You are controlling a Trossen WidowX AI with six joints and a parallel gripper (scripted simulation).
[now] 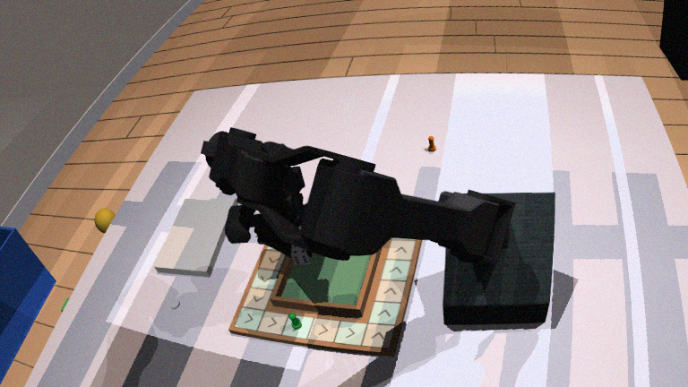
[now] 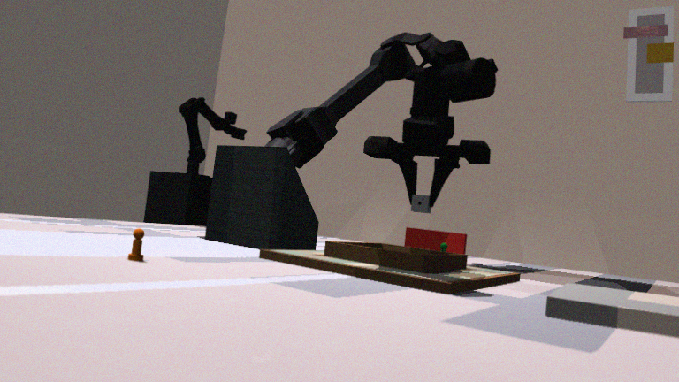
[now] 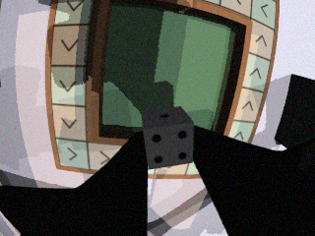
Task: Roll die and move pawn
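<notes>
Right now the green pawn is 8 cm to the left of my gripper tip, 7 cm below it and 2 cm ahead of it. Also, from my gripper tip: orange pawn 37 cm to the right, 18 cm behind, 8 cm below; then green tray 9 cm below, 3 cm to the right, 2 cm behind; then die right at my gripper tip.
</notes>
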